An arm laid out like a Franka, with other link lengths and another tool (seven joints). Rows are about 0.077 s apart.
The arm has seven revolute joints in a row. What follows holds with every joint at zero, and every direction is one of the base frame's.
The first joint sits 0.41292 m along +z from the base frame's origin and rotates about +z.
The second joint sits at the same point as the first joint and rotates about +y.
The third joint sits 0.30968 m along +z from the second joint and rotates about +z.
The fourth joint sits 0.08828 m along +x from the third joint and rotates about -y.
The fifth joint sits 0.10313 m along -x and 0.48 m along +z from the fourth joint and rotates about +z.
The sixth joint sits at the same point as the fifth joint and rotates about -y.
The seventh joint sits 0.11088 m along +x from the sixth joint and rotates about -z.
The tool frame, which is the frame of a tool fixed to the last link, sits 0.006 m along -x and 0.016 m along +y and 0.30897 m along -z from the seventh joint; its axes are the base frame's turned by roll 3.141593, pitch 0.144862 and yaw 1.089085 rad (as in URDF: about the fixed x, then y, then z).
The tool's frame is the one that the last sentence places.
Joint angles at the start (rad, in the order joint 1, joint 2, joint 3, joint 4, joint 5, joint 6, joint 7):
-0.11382, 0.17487, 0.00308, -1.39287, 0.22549, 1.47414, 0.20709
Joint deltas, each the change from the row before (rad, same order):
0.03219, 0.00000, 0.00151, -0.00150, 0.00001, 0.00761, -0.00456
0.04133, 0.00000, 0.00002, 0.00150, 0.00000, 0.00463, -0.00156
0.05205, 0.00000, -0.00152, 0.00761, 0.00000, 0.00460, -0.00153
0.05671, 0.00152, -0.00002, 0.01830, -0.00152, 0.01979, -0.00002
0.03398, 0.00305, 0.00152, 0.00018, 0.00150, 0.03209, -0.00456
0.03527, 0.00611, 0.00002, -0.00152, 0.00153, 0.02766, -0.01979
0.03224, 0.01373, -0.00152, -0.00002, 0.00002, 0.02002, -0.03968
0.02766, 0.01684, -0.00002, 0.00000, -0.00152, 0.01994, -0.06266
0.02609, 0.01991, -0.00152, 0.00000, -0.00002, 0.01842, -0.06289
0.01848, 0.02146, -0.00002, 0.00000, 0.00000, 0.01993, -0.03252
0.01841, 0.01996, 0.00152, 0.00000, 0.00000, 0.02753, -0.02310
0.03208, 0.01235, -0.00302, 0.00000, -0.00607, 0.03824, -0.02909
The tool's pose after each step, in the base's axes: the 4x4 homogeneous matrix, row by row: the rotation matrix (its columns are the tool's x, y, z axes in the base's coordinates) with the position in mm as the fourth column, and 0 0 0 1 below. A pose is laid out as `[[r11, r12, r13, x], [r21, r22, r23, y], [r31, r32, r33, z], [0, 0, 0, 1]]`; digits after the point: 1 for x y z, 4 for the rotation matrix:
[[0.6694, 0.7236, -0.1683, 706.1], [0.7426, -0.6582, 0.1236, 33.0], [-0.0213, -0.2078, -0.9779, 501.0], [0, 0, 0, 1]]
[[0.6379, 0.7518, -0.1671, 705.9], [0.7700, -0.6274, 0.1164, 62.1], [-0.0173, -0.2029, -0.9790, 502.2], [0, 0, 0, 1]]
[[0.5980, 0.7853, -0.1607, 704.8], [0.8015, -0.5882, 0.1078, 97.6], [-0.0099, -0.1932, -0.9811, 506.9], [0, 0, 0, 1]]
[[0.5553, 0.8214, -0.1306, 708.0], [0.8316, -0.5462, 0.1003, 137.3], [0.0111, -0.1643, -0.9864, 517.9], [0, 0, 0, 1]]
[[0.5271, 0.8433, -0.1051, 712.9], [0.8493, -0.5182, 0.1010, 163.1], [0.0307, -0.1425, -0.9893, 519.2], [0, 0, 0, 1]]
[[0.4845, 0.8705, -0.0868, 715.2], [0.8736, -0.4762, 0.1009, 189.1], [0.0465, -0.1247, -0.9911, 516.9], [0, 0, 0, 1]]
[[0.4261, 0.9012, -0.0787, 715.9], [0.9030, -0.4185, 0.0969, 211.6], [0.0544, -0.1123, -0.9922, 508.9], [0, 0, 0, 1]]
[[0.3477, 0.9350, -0.0697, 716.5], [0.9356, -0.3411, 0.0907, 231.4], [0.0610, -0.0968, -0.9934, 498.4], [0, 0, 0, 1]]
[[0.2693, 0.9609, -0.0647, 716.8], [0.9608, -0.2635, 0.0858, 249.6], [0.0654, -0.0853, -0.9942, 485.3], [0, 0, 0, 1]]
[[0.2248, 0.9723, -0.0633, 719.0], [0.9721, -0.2194, 0.0831, 263.7], [0.0669, -0.0802, -0.9945, 471.2], [0, 0, 0, 1]]
[[0.1887, 0.9805, -0.0546, 722.7], [0.9794, -0.1838, 0.0834, 279.4], [0.0717, -0.0692, -0.9950, 458.9], [0, 0, 0, 1]]
[[0.1374, 0.9902, -0.0262, 726.2], [0.9875, -0.1349, 0.0814, 300.8], [0.0771, -0.0371, -0.9963, 453.0], [0, 0, 0, 1]]

